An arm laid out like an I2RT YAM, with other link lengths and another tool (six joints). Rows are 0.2 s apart.
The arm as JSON. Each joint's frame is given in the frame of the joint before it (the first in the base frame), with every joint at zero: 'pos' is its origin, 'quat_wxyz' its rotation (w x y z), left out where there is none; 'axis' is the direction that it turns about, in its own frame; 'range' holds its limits. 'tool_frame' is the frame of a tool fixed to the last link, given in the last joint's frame.
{
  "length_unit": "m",
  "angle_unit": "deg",
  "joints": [
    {
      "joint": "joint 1",
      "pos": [
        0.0,
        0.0,
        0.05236
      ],
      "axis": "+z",
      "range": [
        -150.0,
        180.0
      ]
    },
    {
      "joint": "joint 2",
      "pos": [
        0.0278,
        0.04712,
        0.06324
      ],
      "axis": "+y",
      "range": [
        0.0,
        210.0
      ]
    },
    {
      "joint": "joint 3",
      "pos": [
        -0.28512,
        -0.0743,
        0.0
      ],
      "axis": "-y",
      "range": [
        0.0,
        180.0
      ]
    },
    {
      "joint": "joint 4",
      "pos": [
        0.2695,
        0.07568,
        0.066
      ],
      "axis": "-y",
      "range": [
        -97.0,
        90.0
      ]
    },
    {
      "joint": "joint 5",
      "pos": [
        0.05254,
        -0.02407,
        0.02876
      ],
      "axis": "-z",
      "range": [
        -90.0,
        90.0
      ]
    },
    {
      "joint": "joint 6",
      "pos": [
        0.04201,
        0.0,
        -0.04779
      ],
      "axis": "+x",
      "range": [
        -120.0,
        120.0
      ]
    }
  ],
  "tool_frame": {
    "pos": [
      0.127,
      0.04,
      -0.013
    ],
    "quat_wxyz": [
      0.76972,
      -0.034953,
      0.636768,
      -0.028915
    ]
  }
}
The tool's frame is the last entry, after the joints.
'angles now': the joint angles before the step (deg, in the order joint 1, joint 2, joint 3, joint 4, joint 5, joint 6). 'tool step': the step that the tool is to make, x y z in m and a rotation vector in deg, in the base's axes. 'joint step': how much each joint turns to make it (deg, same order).
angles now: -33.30, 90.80, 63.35, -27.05, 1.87, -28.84
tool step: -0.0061, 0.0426, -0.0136, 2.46, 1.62, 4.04
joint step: 4.64, -2.20, -4.38, -0.51, -0.72, 1.21
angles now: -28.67, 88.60, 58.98, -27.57, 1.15, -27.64
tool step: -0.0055, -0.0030, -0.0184, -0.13, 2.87, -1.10
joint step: 0.02, 2.01, -1.16, 0.71, 1.86, 0.18
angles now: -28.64, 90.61, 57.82, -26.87, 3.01, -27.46
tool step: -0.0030, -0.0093, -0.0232, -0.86, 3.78, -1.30
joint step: -0.18, 3.93, -0.12, 1.17, 2.79, -0.26
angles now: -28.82, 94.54, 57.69, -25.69, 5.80, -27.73
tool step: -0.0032, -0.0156, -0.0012, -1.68, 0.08, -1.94
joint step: -1.64, 0.33, -0.04, 1.18, 1.46, -0.44
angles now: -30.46, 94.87, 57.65, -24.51, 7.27, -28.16
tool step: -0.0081, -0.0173, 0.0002, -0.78, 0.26, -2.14
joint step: -2.66, 0.00, 0.01, 0.29, 0.46, -0.85
